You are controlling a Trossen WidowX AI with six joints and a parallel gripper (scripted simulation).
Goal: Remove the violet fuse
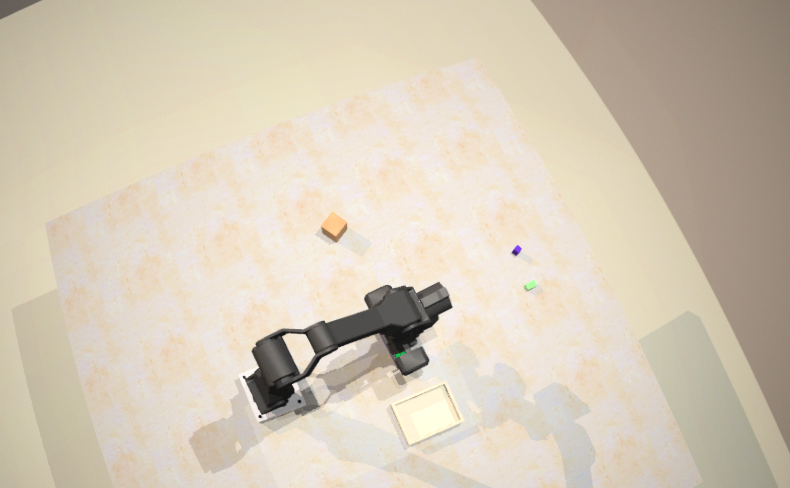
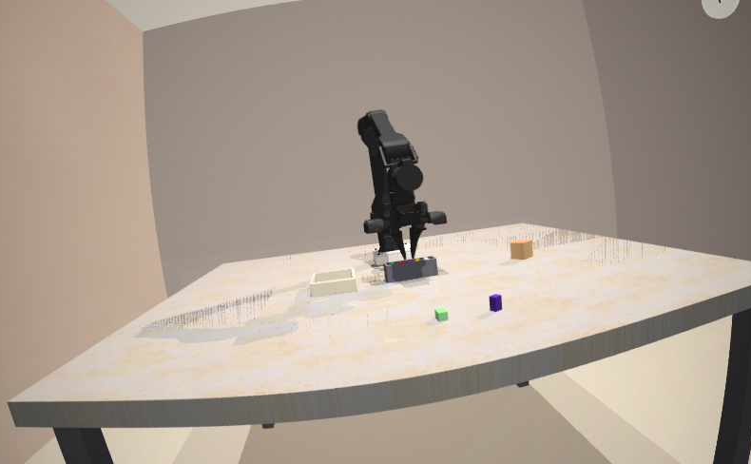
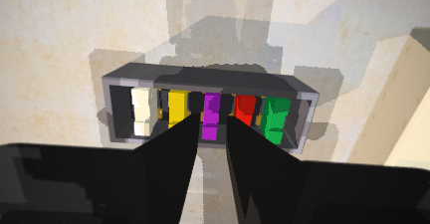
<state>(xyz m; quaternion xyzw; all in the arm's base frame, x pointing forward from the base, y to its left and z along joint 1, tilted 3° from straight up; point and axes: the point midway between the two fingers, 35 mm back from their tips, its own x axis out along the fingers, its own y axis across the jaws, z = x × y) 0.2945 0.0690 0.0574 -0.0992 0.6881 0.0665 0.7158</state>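
My gripper tip is 20 mm above the violet fuse. Also, from my gripper tip: cream tray 30 mm ahead, 180 mm to the right, 40 mm below.
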